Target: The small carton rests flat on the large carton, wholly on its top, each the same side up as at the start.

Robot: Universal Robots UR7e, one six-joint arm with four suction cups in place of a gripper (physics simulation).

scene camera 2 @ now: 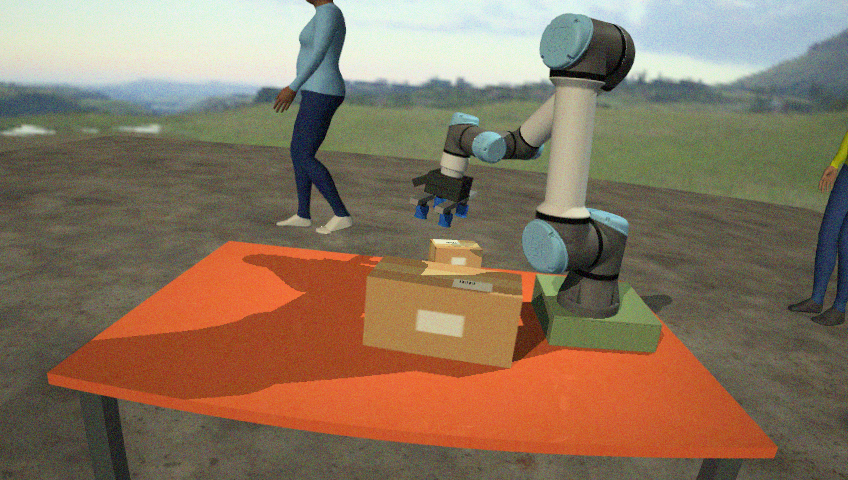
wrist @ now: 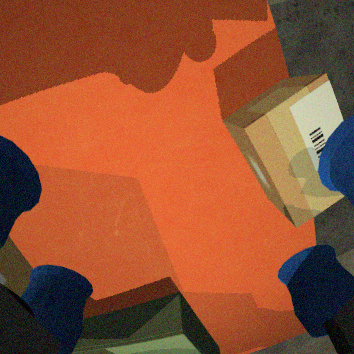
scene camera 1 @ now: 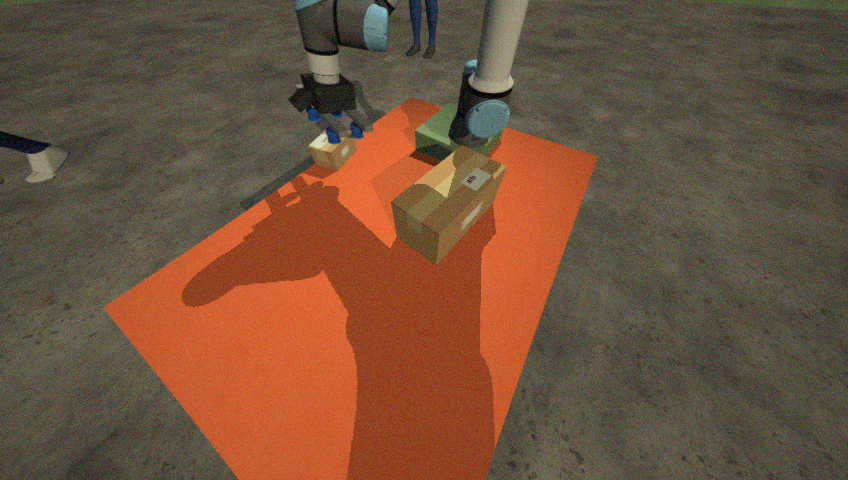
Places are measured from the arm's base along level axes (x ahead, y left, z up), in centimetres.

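Pixels of known places: hand at its tool point: (scene camera 2: 441,216) (wrist: 184,235); arm's base at its link origin: (scene camera 2: 587,304) (scene camera 1: 468,134).
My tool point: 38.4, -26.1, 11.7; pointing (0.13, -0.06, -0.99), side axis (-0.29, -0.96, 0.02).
Ahead of a thing's pixels: the offset from my tool point to its top centre, as dx, dy, dz. Level surfaces: height alone.
The small carton {-5.1, -13.9, -11.4} (scene camera 1: 324,155) (scene camera 2: 446,255) (wrist: 280,145) stands on the table by its long edge, its white barcode label on top. In scene camera 2 the large carton hides its lower part. The large carton {-4.2, +39.5, -3.8} (scene camera 1: 440,199) (scene camera 2: 440,342) stands apart from it, nearer the table's middle, with a label on top; a sliver of it (wrist: 17,262) shows at the wrist view's lower left. My gripper (scene camera 1: 335,125) (scene camera 2: 442,211) (wrist: 182,225) is open, with four blue cups holding nothing. It hangs above the small carton, apart from it and off to one side.
The arm's green base block (scene camera 1: 431,126) (scene camera 2: 618,334) (wrist: 155,344) stands on the orange table {dz -19.3} (scene camera 1: 267,356) (scene camera 2: 535,410) (wrist: 175,125) beside the large carton. One person (scene camera 2: 321,71) stands behind the table; another (scene camera 2: 833,237) is at the right edge of scene camera 2. The arm's shadow crosses the table.
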